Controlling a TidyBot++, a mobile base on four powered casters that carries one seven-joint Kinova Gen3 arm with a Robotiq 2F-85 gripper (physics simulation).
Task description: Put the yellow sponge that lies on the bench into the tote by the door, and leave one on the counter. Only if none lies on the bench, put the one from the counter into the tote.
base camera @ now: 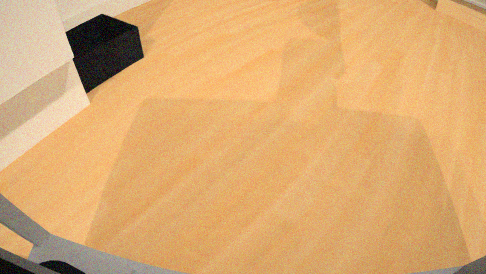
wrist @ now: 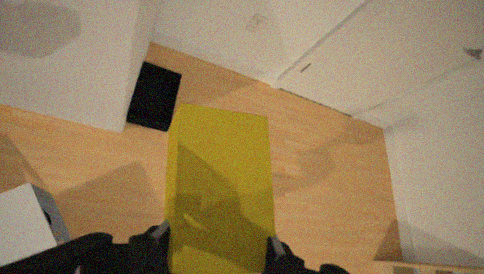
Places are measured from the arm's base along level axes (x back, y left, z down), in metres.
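Pixels of known places: gripper, between the fingertips: (wrist: 219, 241).
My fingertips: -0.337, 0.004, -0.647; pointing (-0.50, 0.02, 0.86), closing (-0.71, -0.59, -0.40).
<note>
Ahead of a thing's pixels: the offset from my fingertips to its middle, as dx, dy, dz.
The yellow sponge @[-0.014, +0.030, -0.002] (wrist: 225, 150) is held in my gripper (wrist: 219, 241), which is shut on its two sides in the wrist view. The sponge stretches forward from the fingers, high above the floor. A black box, which looks like the tote @[-0.362, +0.512, +0.994] (base camera: 112, 55) (wrist: 154, 97), stands on the floor against the end of a white cabinet. In the wrist view it is beyond the sponge's far left corner, apart from it. The inside of the tote is too dark to make out. The bench and the counter's sponge cannot be made out.
The white cabinet (base camera: 30, 45) (wrist: 95, 95) is to the left. A white wall with a door-like panel (wrist: 335, 75) stands at the back in the wrist view. My base (wrist: 25, 222) shows at the lower left. A pale wooden edge (wrist: 415, 266) is at the lower right.
</note>
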